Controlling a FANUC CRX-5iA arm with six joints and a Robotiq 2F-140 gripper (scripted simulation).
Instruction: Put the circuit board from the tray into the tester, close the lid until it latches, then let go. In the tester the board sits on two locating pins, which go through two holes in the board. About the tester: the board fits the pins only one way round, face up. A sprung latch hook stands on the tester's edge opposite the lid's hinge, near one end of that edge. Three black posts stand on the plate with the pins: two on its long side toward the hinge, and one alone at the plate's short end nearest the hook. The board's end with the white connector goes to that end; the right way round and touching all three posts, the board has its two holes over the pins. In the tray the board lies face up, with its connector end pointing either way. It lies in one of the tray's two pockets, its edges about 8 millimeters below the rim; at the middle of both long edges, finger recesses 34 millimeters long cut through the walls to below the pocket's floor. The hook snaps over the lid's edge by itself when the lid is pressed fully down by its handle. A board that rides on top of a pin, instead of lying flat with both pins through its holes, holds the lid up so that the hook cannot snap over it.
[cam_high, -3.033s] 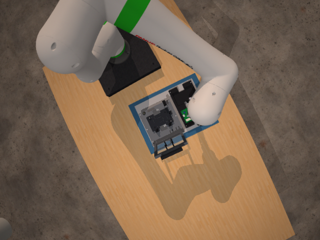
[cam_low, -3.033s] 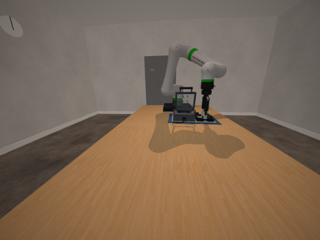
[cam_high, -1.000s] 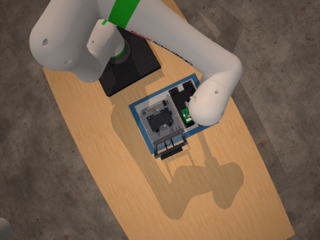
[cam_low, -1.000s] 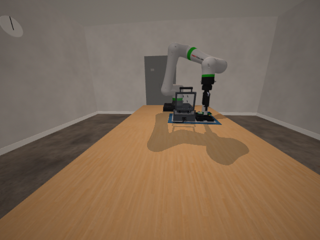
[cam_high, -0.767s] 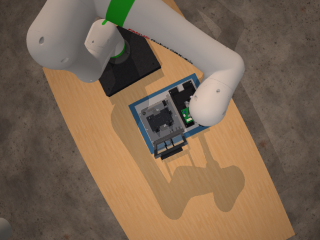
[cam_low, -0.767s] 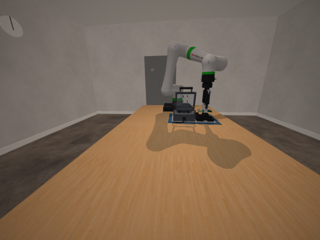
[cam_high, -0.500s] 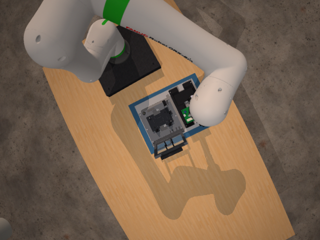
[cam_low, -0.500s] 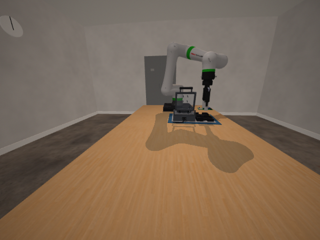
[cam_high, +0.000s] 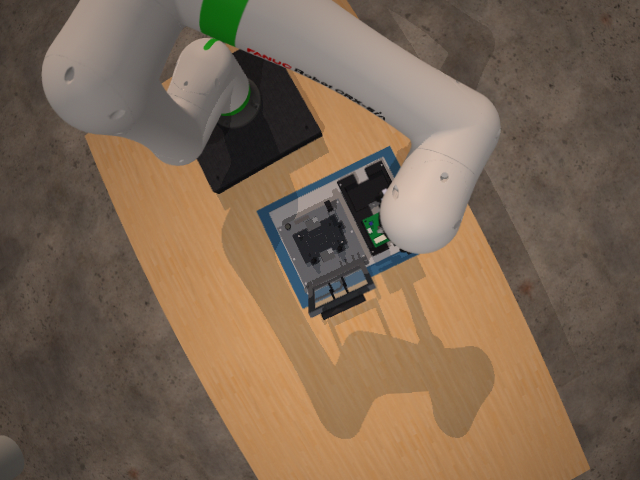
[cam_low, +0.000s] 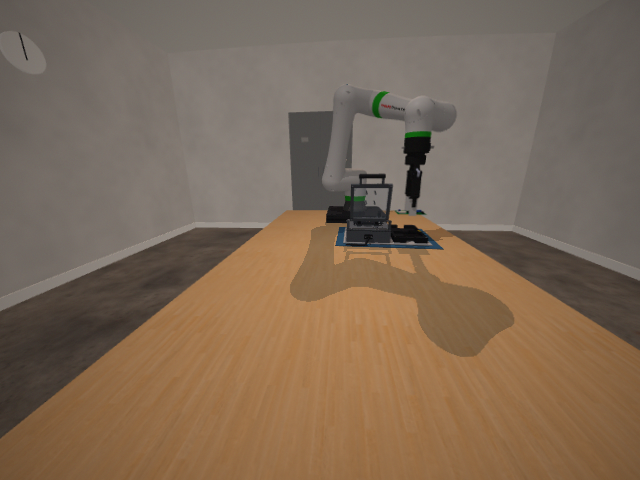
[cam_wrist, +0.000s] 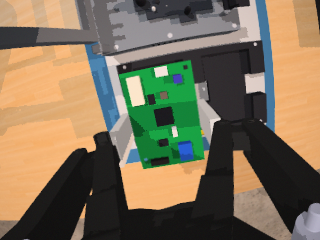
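The green circuit board lies 2 cm below my hand. Also, from my hand: clear lid (17 cm to the right, 8 cm ahead, 4 cm above); then black latch hook (11 cm to the right, 11 cm behind, 5 cm below); then tester (13 cm to the right, 3 cm below, 1 cm behind).
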